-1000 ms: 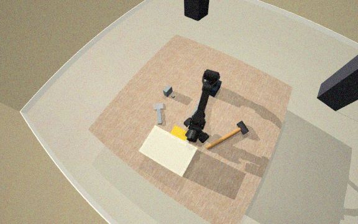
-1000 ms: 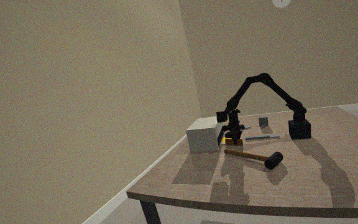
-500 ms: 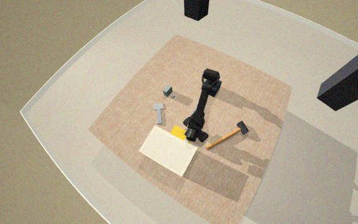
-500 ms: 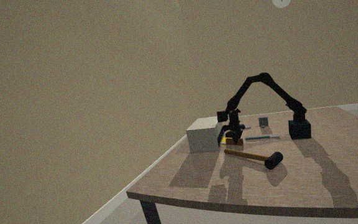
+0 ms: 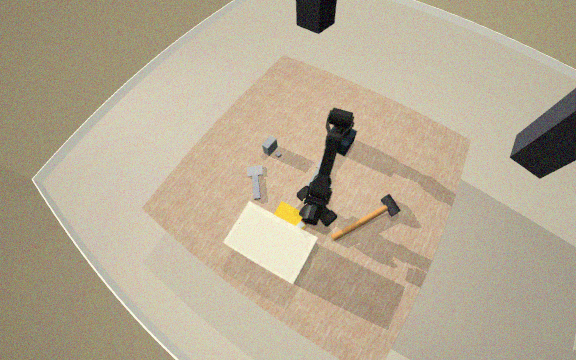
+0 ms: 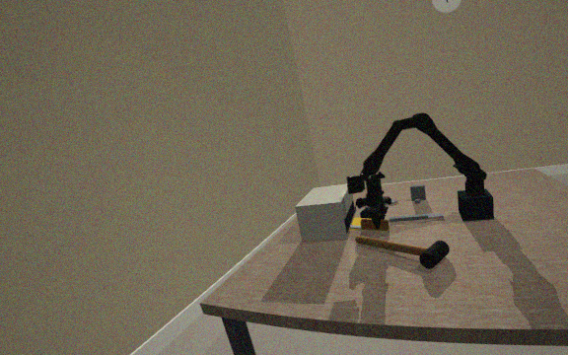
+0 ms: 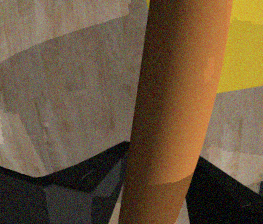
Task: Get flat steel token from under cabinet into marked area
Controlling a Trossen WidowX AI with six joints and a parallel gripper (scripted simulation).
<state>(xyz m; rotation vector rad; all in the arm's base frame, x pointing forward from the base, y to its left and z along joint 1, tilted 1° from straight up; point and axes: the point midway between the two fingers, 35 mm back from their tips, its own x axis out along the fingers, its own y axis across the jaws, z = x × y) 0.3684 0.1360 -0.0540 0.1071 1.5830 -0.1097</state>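
My gripper tip is 16 cm past the grey flat tool and 11 cm to the left of it. From my gripper tip the other things lie so: tiny cube 32 cm to the right, 12 cm behind; then grey t-shaped tool 32 cm to the right, 5 cm ahead; then grey block 37 cm to the right, 11 cm behind, 3 cm above.
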